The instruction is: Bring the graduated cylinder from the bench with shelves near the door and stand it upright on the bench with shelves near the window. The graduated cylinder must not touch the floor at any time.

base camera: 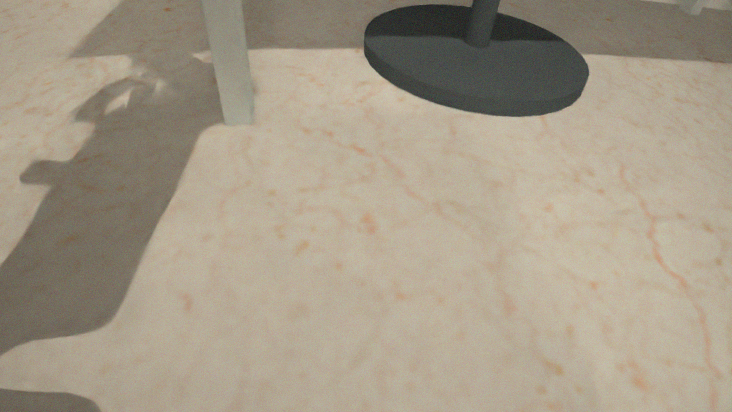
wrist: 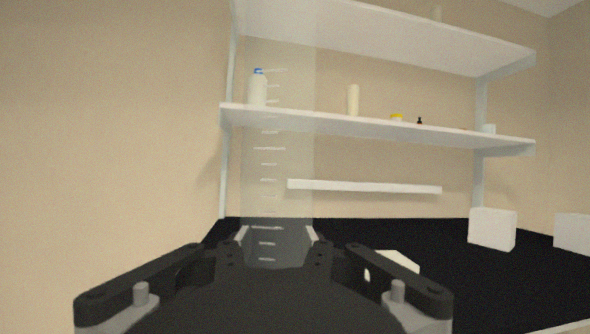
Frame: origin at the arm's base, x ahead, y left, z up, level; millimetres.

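Seen in the pictures: gripper, between the fingertips: (wrist: 277,237).
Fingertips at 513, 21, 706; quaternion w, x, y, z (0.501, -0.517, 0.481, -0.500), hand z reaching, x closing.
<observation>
Pixels of each thing's middle, then the offset from my fingertips to it, as dx, dy, dz. "pt": a spot on its surface instead. Level surfaces: height alone.
- graduated cylinder, middle of its body: (wrist: 278,163) -46, +0, +60
- bench with a black top, height of its surface: dz -188
- pale box, middle of its body: (wrist: 380,270) +273, -225, -159
- pale bench leg, a spot on its surface: (base camera: 230,66) pt +91, +148, -1007
- dark round stool base, middle of its body: (base camera: 474,49) +390, -262, -1087
The graduated cylinder (wrist: 278,175) is clear, with white scale marks, and stands upright between the fingertips in the wrist view. My gripper (wrist: 277,237) is shut on it. The cylinder's lower end is partly hidden behind the gripper's body. Behind it is a bench with a black top (wrist: 440,280) and two white shelves (wrist: 375,127) above. Whether the cylinder's base touches the bench top cannot be told. The gripper does not show in the base camera view, though an arm-like shadow lies on the floor at the left.
White boxes (wrist: 492,229) (wrist: 572,234) stand on the bench at right; another pale box (wrist: 400,261) is partly hidden by the right finger. Bottles (wrist: 257,91) (wrist: 353,100) stand on the lower shelf. A pale bench leg (base camera: 230,66) and a dark round stool base (base camera: 476,71) stand ahead.
</observation>
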